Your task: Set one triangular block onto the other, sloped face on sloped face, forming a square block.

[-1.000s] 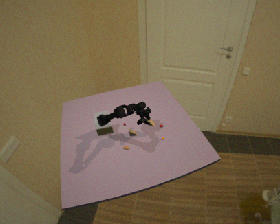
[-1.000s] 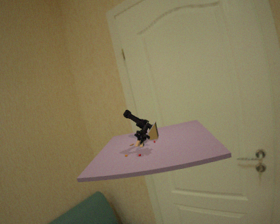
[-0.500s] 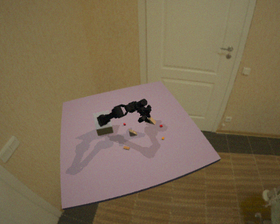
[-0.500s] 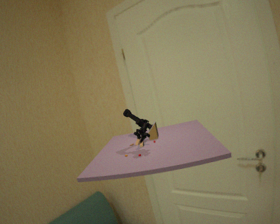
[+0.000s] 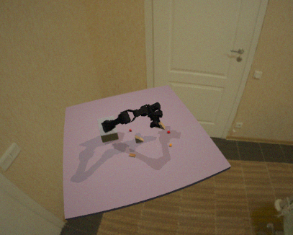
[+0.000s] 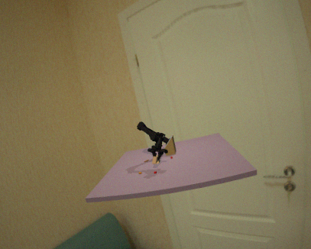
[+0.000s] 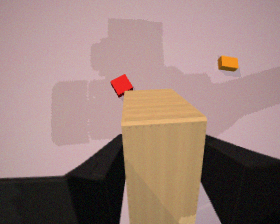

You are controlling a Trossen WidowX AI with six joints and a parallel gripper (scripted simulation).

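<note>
The wooden triangular block lies 1 cm above my gripper tip. Round my gripper tip: orange cube: 16 cm to the right, 9 cm below, 6 cm ahead; small tan piece: 27 cm behind, 20 cm to the right, 9 cm below.
</note>
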